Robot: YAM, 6 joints.
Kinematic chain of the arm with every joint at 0, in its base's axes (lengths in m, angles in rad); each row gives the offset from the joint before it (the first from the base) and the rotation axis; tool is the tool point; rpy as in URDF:
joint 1: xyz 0 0 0.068 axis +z
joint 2: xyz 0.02 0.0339 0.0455 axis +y
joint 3: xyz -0.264 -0.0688 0 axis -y
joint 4: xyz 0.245 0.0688 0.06 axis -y
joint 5: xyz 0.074 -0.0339 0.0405 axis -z
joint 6: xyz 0.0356 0 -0.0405 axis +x
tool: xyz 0 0 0 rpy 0 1.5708 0
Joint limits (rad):
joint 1: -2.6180..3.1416
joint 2: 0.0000..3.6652
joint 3: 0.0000..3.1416
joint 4: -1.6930..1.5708
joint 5: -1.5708..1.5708
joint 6: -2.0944..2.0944
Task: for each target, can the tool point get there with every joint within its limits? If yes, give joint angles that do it. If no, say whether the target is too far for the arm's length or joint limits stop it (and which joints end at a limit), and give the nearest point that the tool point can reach.
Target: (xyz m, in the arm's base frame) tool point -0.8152 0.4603 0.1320
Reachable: no: too far | nearest point -0.5623 0.3175 0.1261 | short by 0.291 m
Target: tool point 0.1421 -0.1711 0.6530
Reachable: yes | joints -0.9803 1.6985 2.2363 1.1519 -0.6945 -1.4734
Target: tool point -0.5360 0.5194 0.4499
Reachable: no: too far | nearest point -0.4222 0.4091 0.3765 | short by 0.175 m
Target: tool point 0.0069 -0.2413 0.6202
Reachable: yes | joints -1.4928 1.4908 2.2326 -0.4223 0.3423 1.2631
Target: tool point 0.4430 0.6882 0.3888
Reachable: no: too far | nearest point 0.3311 0.5143 0.3175 | short by 0.219 m
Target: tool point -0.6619 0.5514 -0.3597
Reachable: no: too far | nearest point -0.4345 0.3620 -0.1933 | short by 0.340 m
